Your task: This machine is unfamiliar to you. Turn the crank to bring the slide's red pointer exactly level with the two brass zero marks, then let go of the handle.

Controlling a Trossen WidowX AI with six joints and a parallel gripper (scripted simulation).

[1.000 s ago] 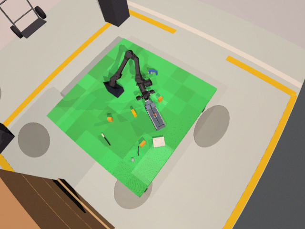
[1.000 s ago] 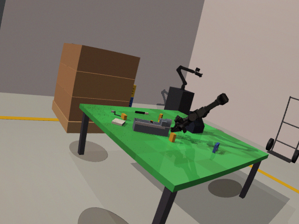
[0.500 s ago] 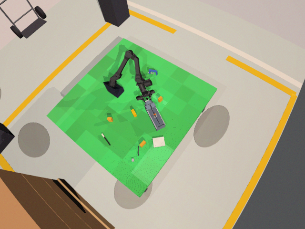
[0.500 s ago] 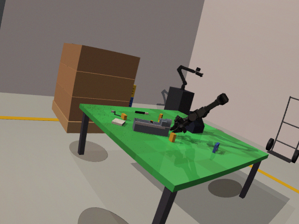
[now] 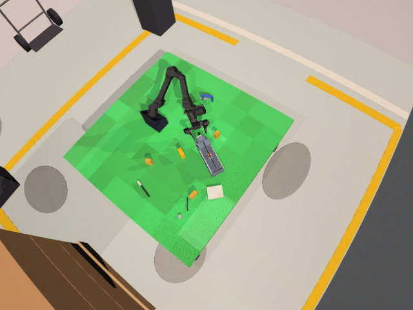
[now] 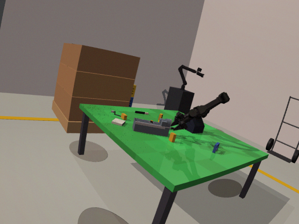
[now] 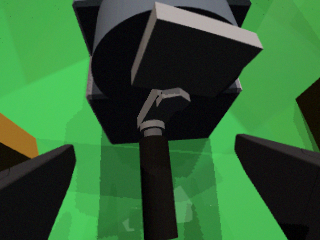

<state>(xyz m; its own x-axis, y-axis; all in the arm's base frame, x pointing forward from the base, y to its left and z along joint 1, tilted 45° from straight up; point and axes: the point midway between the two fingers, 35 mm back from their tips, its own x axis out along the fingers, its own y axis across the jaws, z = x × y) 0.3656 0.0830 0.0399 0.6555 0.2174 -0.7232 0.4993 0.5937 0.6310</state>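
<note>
The dark handle is 20 mm behind my gripper tip and 10 mm to the left of it. From my gripper tip the other things lie so: blue bracket (180 mm behind, 330 mm to the left, 30 mm below); red pointer (140 mm ahead, 90 mm to the right, 20 mm above); white pad (300 mm ahead, 270 mm to the right, 50 mm below).
</note>
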